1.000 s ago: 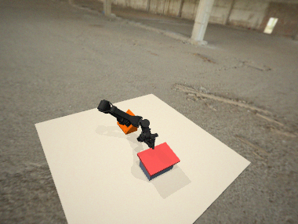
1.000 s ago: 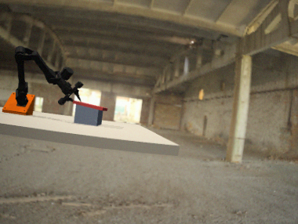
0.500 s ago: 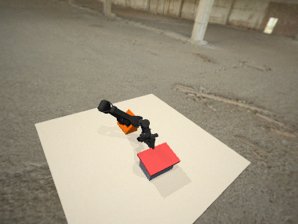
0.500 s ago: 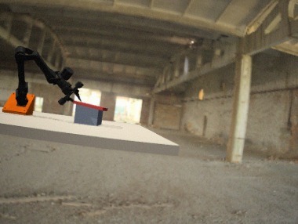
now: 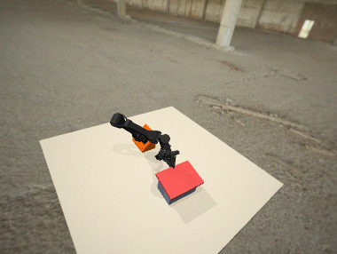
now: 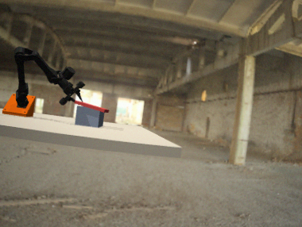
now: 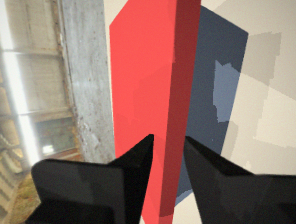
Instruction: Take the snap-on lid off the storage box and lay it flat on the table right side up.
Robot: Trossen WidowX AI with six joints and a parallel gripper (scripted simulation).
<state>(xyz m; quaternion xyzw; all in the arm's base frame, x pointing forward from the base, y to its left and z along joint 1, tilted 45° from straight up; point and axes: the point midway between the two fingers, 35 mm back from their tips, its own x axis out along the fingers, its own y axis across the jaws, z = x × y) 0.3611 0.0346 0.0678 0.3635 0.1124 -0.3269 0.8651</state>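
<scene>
Now: the red lid 8 cm ahead of my gripper tip and 1 cm below it. From my gripper tip the other things lie so: storage box 7 cm ahead, 7 cm below.
</scene>
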